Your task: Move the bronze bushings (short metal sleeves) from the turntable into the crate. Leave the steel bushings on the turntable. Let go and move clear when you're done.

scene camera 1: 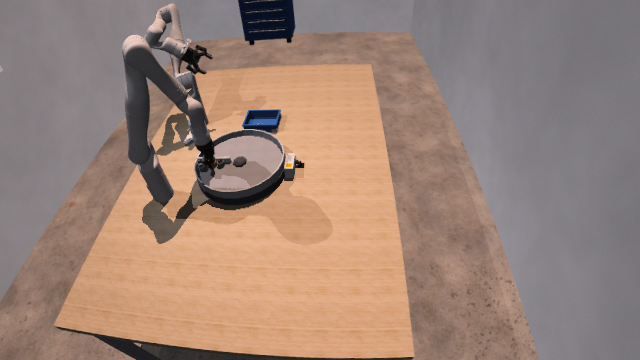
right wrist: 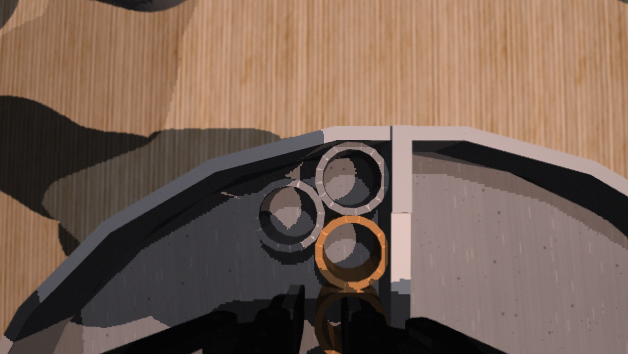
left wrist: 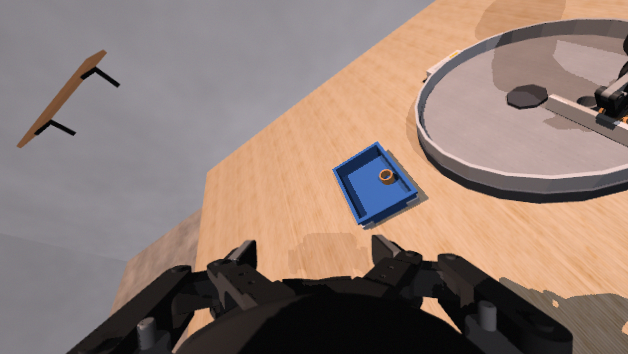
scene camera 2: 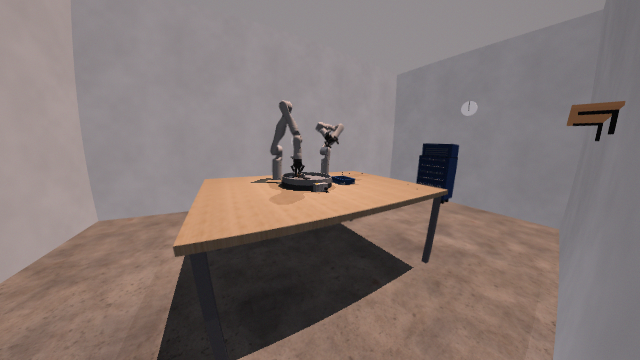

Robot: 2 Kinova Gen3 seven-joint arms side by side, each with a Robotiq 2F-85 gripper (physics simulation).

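Frame: origin at the left arm's base, x right, y ahead, z up, level; millimetres.
Seen in the pictures: left gripper, fingertip midpoint: (scene camera 1: 209, 65) (left wrist: 314, 250) (scene camera 2: 334, 145); right gripper, fingertip midpoint: (scene camera 1: 212, 166) (right wrist: 322, 305) (left wrist: 616, 117) (scene camera 2: 297, 176); right arm's base, origin of the base link: (scene camera 1: 164, 194) (scene camera 2: 277, 179).
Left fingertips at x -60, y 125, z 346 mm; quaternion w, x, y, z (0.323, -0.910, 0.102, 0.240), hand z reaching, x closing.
Note:
A point is followed by its place in that frame.
The grey turntable (scene camera 1: 260, 150) @(x 208, y 487, z 53 mm) (scene camera 2: 315, 183) @(x 290, y 648, z 58 mm) (left wrist: 465, 135) @(x 172, y 391, z 53 mm) (right wrist: 500, 250) @(x 285, y 262, z 53 mm) carries the bushings. In the right wrist view a bronze bushing (right wrist: 351, 220) @(x 364, y 263, z 78 mm) touches the divider side, with a second bronze bushing (right wrist: 320, 315) @(x 367, y 306, z 78 mm) partly hidden below it. Two steel bushings (right wrist: 320, 177) @(x 381, y 248, z 78 mm) (right wrist: 320, 215) @(x 377, y 264, z 78 mm) stand near the rim. A grey bushing (left wrist: 580, 102) @(x 348, y 357, z 64 mm) stands nearer the hub. The blue crate (scene camera 1: 255, 120) @(x -77, y 323, z 5 mm) (scene camera 2: 343, 180) @(x -12, y 485, z 42 mm) (left wrist: 370, 197) @(x -71, y 353, z 5 mm) holds one bronze bushing (left wrist: 387, 182) @(x -18, y 370, z 18 mm). My right gripper (scene camera 2: 298, 174) @(x 366, y 309, z 57 mm) (right wrist: 322, 305) @(x 366, y 309, z 57 mm) is part open, low over the second bronze bushing, one finger over its hole. My left gripper (scene camera 1: 208, 64) @(x -60, y 125, z 347 mm) (left wrist: 314, 250) @(x -60, y 125, z 347 mm) is open, empty, away from the turntable.
A straight divider bar (left wrist: 570, 110) @(x 320, y 342, z 74 mm) (right wrist: 401, 175) @(x 349, y 240, z 85 mm) runs from near the dark hub (scene camera 1: 240, 161) @(x 307, y 429, z 61 mm) (left wrist: 527, 96) @(x 304, y 419, z 61 mm) to the raised rim. A small white box (scene camera 1: 289, 170) @(x 299, y 666, z 46 mm) (scene camera 2: 320, 187) @(x 258, y 672, z 32 mm) sits at the turntable's outer side. A blue cabinet (scene camera 1: 267, 20) (scene camera 2: 436, 170) stands beyond the table.

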